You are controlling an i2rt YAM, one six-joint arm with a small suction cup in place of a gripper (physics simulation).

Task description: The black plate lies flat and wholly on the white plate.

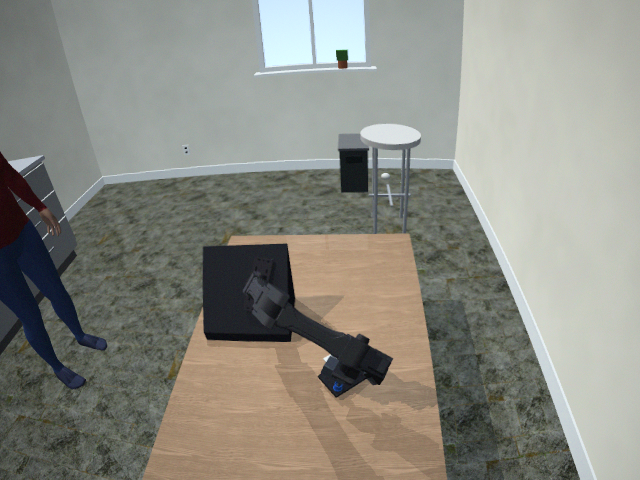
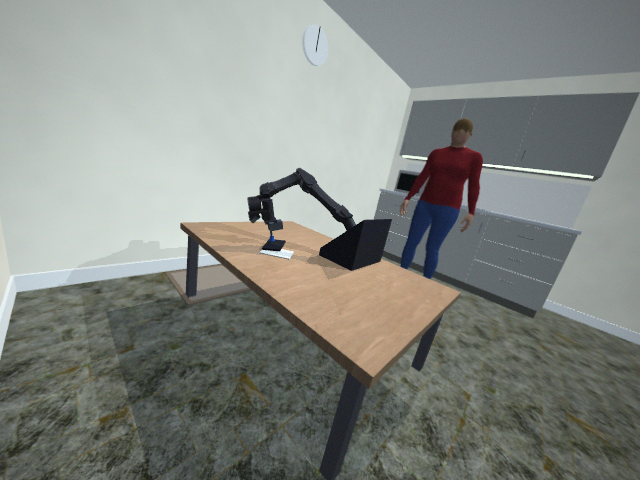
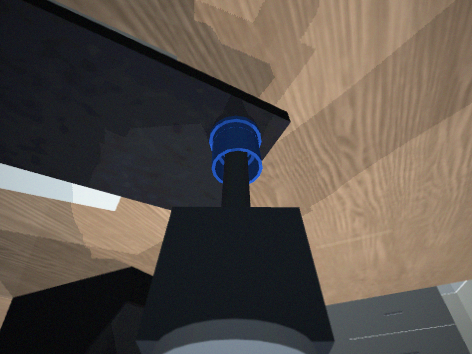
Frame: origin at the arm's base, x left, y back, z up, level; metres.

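Seen in the pictures: hand, its tool point: [image 1: 336, 389] [image 2: 272, 242] [image 3: 236, 133]; arm's base, origin of its link: [image 2: 353, 232].
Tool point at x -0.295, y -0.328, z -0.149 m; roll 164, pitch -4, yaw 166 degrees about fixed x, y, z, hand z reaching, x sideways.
Note:
Pixels of each thing's top centre, then the offset from my tool point to it. Level surfaces: height alone.
- black plate, centre of its top: [image 3: 136, 158] [image 1: 343, 373] [image 2: 274, 242] dx +0.053, dy -0.016, dz +0.019 m
- white plate, centre of its top: [image 3: 41, 128] [image 1: 350, 364] [image 2: 277, 251] dx +0.117, dy -0.028, dz -0.014 m
- wooden table, height of its surface: dz -0.020 m
The black plate [image 3: 95, 114] [image 1: 329, 372] [image 2: 275, 245] is a thin dark square under my suction cup. The cup [image 3: 235, 148] [image 1: 338, 386] [image 2: 270, 239] is blue and presses on the plate's top near one corner, so it holds the plate. The white plate [image 3: 38, 182] [image 1: 327, 357] [image 2: 279, 252] lies flat on the table right beneath it. The black plate covers most of it; a white strip sticks out along one side, and a thin sliver shows on the far side. I cannot tell whether the black plate rests on the white one or hangs just above it.
The arm's black wedge-shaped base box [image 1: 232, 289] [image 2: 356, 242] stands on the wooden table [image 1: 310, 439] [image 2: 335, 310]. A person [image 1: 20, 242] [image 2: 444, 190] stands by grey cabinets beside the table. A white stool [image 1: 390, 136] stands beyond the far end.

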